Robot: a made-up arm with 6 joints. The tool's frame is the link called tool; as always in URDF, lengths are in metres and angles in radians. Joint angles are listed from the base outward. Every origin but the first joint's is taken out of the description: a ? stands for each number. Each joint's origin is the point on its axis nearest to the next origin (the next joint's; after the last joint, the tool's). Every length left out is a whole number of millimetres.
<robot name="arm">
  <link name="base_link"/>
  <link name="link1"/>
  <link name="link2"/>
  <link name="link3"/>
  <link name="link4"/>
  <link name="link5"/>
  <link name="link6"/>
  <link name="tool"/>
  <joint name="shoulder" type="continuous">
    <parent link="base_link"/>
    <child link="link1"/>
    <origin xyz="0 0 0.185" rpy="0 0 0"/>
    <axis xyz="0 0 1"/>
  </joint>
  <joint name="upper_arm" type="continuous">
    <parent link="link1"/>
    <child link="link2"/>
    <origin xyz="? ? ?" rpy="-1.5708 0 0"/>
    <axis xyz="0 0 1"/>
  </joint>
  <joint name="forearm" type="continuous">
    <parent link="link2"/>
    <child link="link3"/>
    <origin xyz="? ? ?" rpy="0 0 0"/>
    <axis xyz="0 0 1"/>
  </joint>
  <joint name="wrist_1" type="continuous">
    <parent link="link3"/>
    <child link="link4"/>
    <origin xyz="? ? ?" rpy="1.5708 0 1.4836"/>
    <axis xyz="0 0 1"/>
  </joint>
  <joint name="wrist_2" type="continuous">
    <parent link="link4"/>
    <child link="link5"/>
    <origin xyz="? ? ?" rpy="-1.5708 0 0"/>
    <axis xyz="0 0 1"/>
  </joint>
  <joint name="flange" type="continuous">
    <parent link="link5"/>
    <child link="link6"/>
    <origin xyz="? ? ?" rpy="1.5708 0 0"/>
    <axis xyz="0 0 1"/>
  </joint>
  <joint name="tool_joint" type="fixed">
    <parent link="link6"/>
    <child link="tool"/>
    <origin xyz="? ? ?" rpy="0 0 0"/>
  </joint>
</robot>
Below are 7 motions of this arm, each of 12 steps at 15 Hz.
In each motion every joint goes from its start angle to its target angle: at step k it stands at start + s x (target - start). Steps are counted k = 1, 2, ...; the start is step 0. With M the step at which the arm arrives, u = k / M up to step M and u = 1 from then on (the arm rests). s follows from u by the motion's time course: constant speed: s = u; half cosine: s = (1 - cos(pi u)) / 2; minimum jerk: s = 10 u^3 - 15 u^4 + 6 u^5.
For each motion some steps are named. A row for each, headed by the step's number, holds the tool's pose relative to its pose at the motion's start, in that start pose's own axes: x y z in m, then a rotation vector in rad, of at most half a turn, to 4 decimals.
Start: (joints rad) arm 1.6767 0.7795 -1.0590 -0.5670 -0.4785 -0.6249
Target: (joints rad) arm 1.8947 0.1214 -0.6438 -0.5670 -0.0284 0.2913
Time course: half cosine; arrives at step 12
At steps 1, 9, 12:
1: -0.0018 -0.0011 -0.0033 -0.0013 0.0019 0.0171
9: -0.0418 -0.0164 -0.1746 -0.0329 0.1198 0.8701
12: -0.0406 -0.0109 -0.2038 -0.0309 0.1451 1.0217

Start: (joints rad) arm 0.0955 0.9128 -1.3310 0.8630 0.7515 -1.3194
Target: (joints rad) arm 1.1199 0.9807 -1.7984 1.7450 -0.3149 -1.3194
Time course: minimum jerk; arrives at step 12
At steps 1, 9, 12:
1: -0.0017 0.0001 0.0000 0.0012 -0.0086 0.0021
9: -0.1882 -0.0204 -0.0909 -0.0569 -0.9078 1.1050
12: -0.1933 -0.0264 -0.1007 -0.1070 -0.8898 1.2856

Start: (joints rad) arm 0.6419 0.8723 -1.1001 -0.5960 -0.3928 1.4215
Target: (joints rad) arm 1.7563 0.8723 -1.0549 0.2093 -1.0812 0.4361
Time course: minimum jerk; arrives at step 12
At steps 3, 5, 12:
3: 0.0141 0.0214 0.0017 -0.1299 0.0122 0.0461
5: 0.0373 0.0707 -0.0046 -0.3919 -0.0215 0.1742
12: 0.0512 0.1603 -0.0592 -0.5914 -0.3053 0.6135

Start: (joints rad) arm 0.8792 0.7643 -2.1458 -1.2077 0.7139 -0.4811
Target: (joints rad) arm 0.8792 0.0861 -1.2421 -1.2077 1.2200 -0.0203
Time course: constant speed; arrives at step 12
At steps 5, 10, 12:
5: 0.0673 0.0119 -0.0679 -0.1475 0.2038 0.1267
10: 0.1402 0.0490 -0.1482 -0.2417 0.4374 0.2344
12: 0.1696 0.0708 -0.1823 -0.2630 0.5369 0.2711

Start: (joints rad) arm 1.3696 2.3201 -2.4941 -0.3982 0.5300 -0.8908
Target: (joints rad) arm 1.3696 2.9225 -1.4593 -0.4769 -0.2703 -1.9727
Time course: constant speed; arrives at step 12
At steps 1, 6, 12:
1: 0.0110 0.0602 0.0373 -0.0734 -0.0003 -0.1213
6: 0.0968 0.3888 0.1124 -0.4490 -0.1346 -0.6713
12: 0.2267 0.7218 -0.0390 -0.8424 -0.5577 -1.1330

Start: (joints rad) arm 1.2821 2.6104 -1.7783 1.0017 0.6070 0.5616
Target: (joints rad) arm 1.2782 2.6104 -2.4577 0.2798 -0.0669 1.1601
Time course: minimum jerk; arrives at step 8
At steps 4, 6, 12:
4: -0.0060 0.1406 -0.0765 -0.4227 -0.3768 -0.1421
6: 0.0216 0.2352 -0.1756 -0.8883 -0.5637 -0.2563
12: 0.0338 0.2545 -0.2055 -1.0210 -0.5913 -0.2917

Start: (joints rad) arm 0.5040 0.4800 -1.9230 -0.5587 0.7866 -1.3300
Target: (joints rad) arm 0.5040 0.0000 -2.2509 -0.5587 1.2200 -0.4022
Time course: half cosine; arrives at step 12
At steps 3, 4, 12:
3: 0.0282 -0.0241 -0.0529 0.0482 0.0297 0.1816
4: 0.0482 -0.0376 -0.0921 0.0843 0.0450 0.3115
12: 0.1821 -0.0387 -0.3975 0.3660 0.0055 1.2730

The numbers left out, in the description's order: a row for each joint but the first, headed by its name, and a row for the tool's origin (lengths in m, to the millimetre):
upper_arm: 0 0 0
forearm: -0.352 -0.048 0
wrist_1: 0.358 -0.063 0
wrist_2: 0 0 0
flange: 0 -0.088 0
tool: 0 0 0

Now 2 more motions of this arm.
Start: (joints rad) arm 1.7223 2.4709 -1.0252 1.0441 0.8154 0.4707
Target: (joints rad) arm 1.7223 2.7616 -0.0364 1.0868 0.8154 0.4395
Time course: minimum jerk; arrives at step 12
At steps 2, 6, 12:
2: -0.0034 -0.0156 0.0087 0.0334 0.0086 0.0285
6: 0.0018 -0.2317 0.0649 0.4686 0.1187 0.4039
12: 0.0968 -0.4223 0.0060 0.9357 0.2302 0.8116

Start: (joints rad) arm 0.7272 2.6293 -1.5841 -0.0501 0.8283 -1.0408
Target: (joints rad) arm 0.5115 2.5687 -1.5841 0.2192 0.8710 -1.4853
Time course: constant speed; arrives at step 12
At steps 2, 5, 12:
2: 0.0149 -0.0081 -0.0051 -0.0171 -0.0369 -0.0085
5: 0.0378 -0.0196 -0.0128 -0.0362 -0.0959 -0.0221
12: 0.0935 -0.0431 -0.0307 -0.0470 -0.2450 -0.0571

